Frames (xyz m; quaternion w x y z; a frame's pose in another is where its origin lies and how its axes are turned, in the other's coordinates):
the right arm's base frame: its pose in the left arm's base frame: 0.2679 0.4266 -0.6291 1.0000 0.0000 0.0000 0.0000
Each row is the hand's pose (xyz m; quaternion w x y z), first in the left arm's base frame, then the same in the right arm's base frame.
Working: the left arm's base frame: its pose in the right arm's base frame: -0.2679 -0.4266 0.6291 1.0000 0.0000 0.0000 0.0000

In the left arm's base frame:
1: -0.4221 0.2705 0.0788 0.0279 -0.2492 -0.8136 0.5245
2: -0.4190 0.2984 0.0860 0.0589 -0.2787 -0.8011 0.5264
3: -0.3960 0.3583 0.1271 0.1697 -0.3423 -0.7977 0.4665
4: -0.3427 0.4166 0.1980 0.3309 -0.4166 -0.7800 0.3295
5: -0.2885 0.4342 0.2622 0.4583 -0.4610 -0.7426 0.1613
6: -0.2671 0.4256 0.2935 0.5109 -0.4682 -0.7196 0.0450
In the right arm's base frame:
1: -0.6900 -0.1561 0.7079 0.0279 -0.2492 -0.8136 0.5245
2: -0.6869 -0.1282 0.7151 0.0589 -0.2787 -0.8011 0.5264
3: -0.6639 -0.0683 0.7562 0.1697 -0.3423 -0.7977 0.4665
4: -0.6106 -0.0100 0.8271 0.3309 -0.4166 -0.7800 0.3295
5: -0.5564 0.0076 0.8913 0.4583 -0.4610 -0.7426 0.1613
6: -0.5350 -0.0010 0.9226 0.5109 -0.4682 -0.7196 0.0450

